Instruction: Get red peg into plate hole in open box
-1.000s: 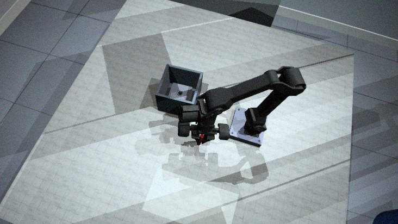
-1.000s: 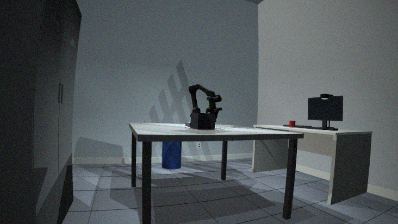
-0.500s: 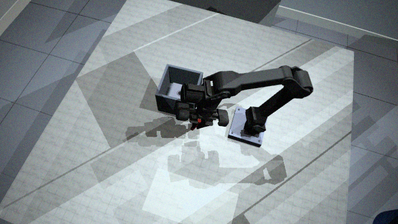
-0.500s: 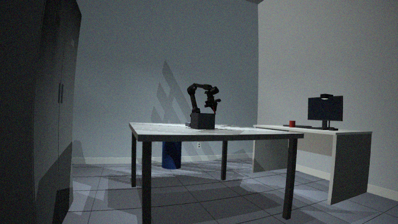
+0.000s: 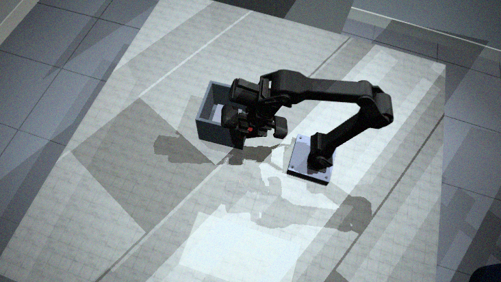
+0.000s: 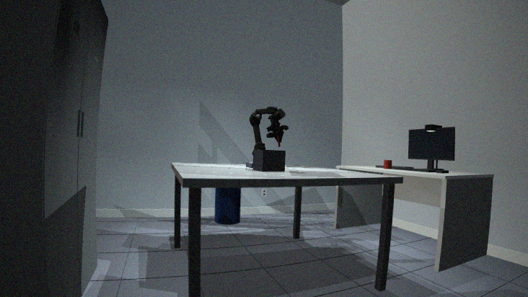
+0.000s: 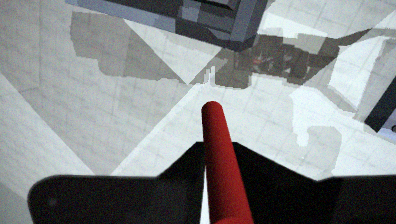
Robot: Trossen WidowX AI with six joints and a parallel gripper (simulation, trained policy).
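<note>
Right now the light plate is 15 cm below my gripper tip, 12 cm to the right of it and 9 cm ahead of it. The rest, counted from my gripper tip: red peg 1 cm to the right, 1 cm above.
</note>
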